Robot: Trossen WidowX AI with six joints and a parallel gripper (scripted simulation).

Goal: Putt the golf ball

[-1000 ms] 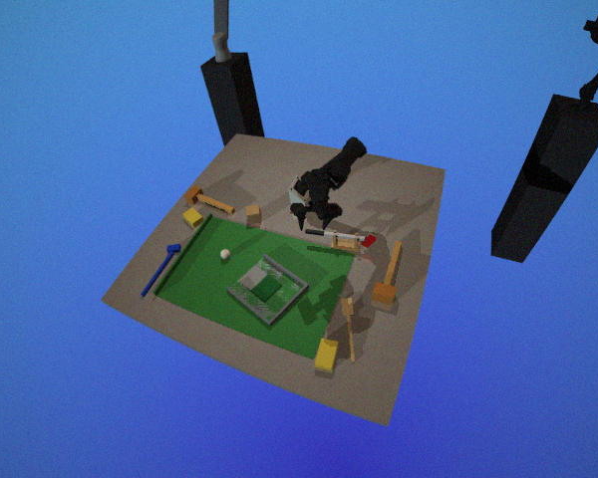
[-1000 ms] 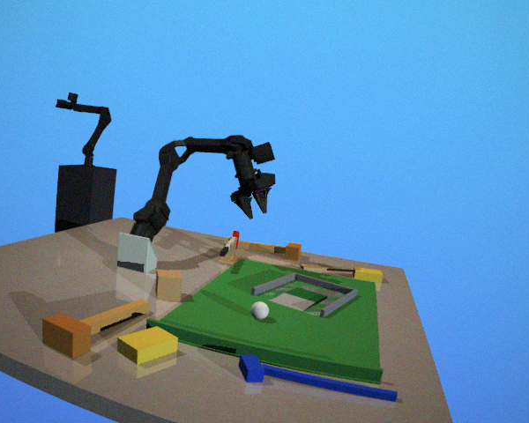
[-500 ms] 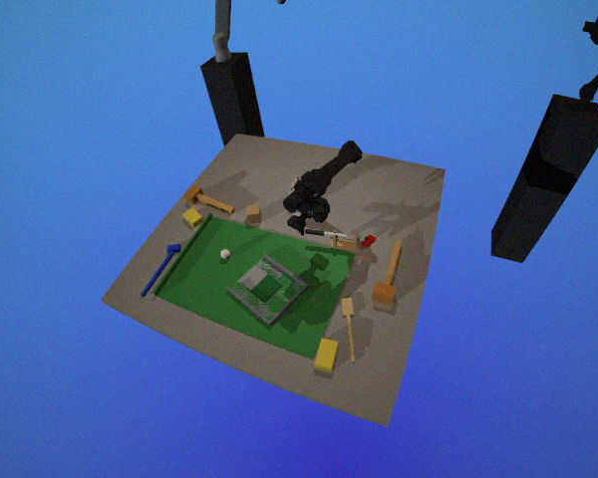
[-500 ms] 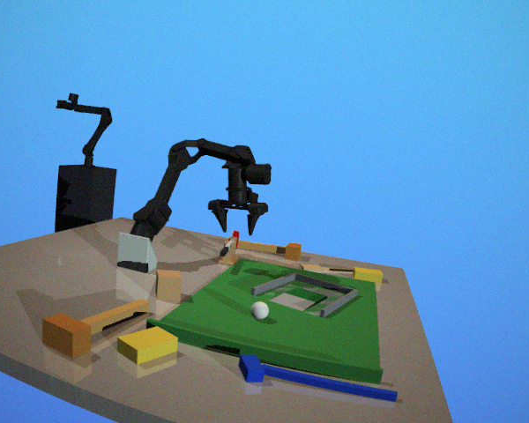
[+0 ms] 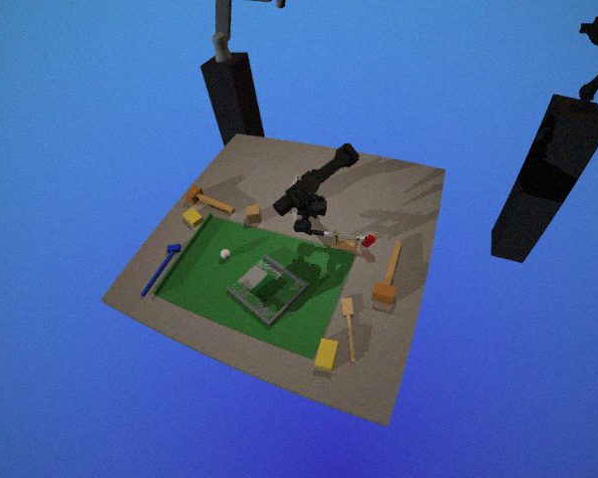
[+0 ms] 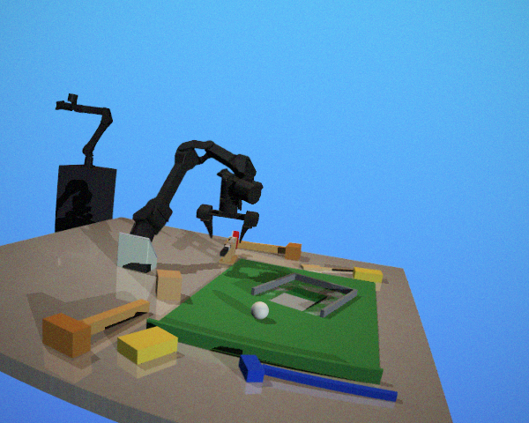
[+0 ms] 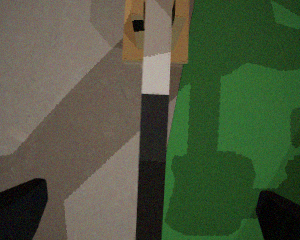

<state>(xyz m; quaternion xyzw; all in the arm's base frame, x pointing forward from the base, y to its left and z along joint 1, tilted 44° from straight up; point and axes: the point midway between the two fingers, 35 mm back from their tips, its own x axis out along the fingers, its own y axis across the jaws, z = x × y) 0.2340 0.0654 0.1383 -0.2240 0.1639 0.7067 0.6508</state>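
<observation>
Right now my gripper tip is 320 mm to the left of the tan cube, 70 mm above it and 50 mm past it. Also, from my gripper tip: white golf ball 340 mm to the right, 200 mm ahead, 80 mm below; red putter 120 mm to the left, 40 mm below, 20 mm behind; wooden stand 130 mm to the left, 60 mm below, 20 mm behind.
</observation>
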